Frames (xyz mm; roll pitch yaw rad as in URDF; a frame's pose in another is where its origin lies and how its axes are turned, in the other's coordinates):
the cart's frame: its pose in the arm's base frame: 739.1 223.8 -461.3 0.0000 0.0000 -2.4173
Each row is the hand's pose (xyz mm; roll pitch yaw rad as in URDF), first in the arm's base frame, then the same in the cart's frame.
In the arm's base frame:
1: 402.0 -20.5 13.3 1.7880 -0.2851 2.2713
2: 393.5 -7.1 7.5 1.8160 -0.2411 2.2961
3: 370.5 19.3 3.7 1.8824 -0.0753 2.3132
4: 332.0 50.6 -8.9 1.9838 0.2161 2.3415
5: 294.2 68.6 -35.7 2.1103 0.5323 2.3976
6: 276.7 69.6 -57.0 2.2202 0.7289 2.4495
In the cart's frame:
1: 414.4 -40.4 474.6 1.7880 -0.2851 -1.5946
2: 411.8 -56.1 468.8 1.8160 -0.2411 -1.5698
3: 411.6 -91.1 465.0 1.8824 -0.0753 -1.5527
4: 419.7 -140.0 452.4 1.9838 0.2161 -1.5244
5: 436.1 -178.6 425.6 2.1103 0.5323 -1.4683
6: 448.5 -190.9 404.3 2.2202 0.7289 -1.4164

